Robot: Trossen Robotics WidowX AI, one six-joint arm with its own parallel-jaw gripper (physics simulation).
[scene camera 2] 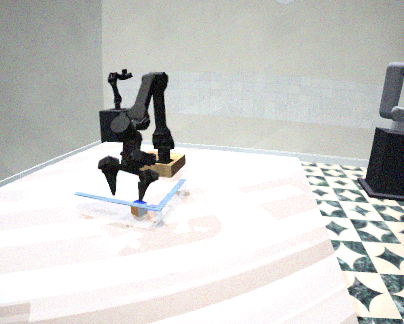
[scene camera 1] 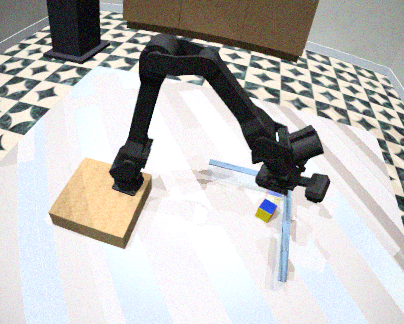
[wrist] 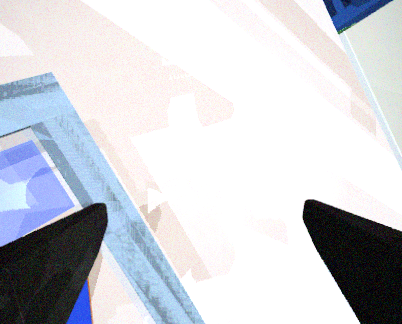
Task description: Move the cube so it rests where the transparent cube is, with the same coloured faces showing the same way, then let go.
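Where they show: gripper, between the fingertips: (scene camera 2: 127, 199) (scene camera 1: 301, 197) (wrist: 206, 210); arm's base, origin of its link: (scene camera 2: 164, 161) (scene camera 1: 128, 183).
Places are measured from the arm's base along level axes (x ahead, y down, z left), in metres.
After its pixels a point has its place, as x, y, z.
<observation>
The cube (scene camera 1: 266, 210) @(0.354, 0.017, 0.073) (scene camera 2: 138, 209) (wrist: 84, 307) @(0.373, 0.017, 0.085) stands on the table inside the corner of two blue-topped clear walls. Its top is blue; a yellow side shows in scene camera 1, an orange side in scene camera 2. In the wrist view a finger partly covers it. The transparent cube (scene camera 1: 274, 194) @(0.367, 0.017, 0.136) (wrist: 30, 187) @(0.376, 0.017, 0.150), pale blue on top, sits by the wall corner beside it, partly hidden by the gripper in scene camera 1. My gripper (scene camera 1: 295, 185) (scene camera 2: 127, 197) @(0.431, -0.034, 0.105) (wrist: 206, 210) @(0.431, -0.034, 0.105) is open and empty, above the walls; in the wrist view its fingertips straddle one wall, with the cubes off to the left.
One wall (scene camera 1: 235, 167) @(0.241, -0.003, 0.171) (scene camera 2: 172, 192) @(0.285, -0.003, 0.176) and the other wall (scene camera 1: 285, 245) @(0.415, -0.003, -0.031) (scene camera 2: 107, 198) @(0.408, -0.003, 0.006) meet in a corner close under the gripper. The arm stands on a wooden block (scene camera 1: 90, 200) @(-0.062, 0.002, -0.087) (scene camera 2: 177, 165) @(-0.036, 0.025, 0.048). A dark pedestal (scene camera 1: 75, 27) (scene camera 2: 110, 125) stands beyond the table.
</observation>
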